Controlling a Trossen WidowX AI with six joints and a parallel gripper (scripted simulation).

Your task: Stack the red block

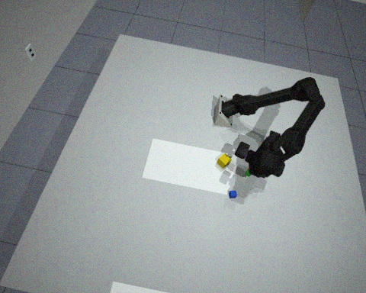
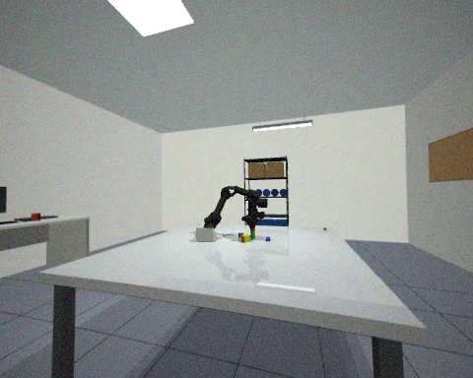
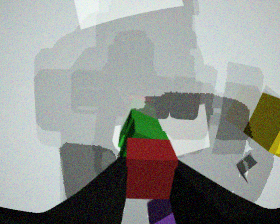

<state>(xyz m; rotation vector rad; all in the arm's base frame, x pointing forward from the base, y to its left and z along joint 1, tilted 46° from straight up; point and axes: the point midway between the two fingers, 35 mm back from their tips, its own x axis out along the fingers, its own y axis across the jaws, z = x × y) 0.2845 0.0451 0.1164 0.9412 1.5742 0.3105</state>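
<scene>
Right now my gripper tip is right at the red block. Round my gripper tip: purple block: 8 cm behind, 4 cm below; then blue block: 11 cm ahead, 7 cm to the right, 4 cm below; then yellow block: 11 cm to the right, 3 cm below, 3 cm behind.
</scene>
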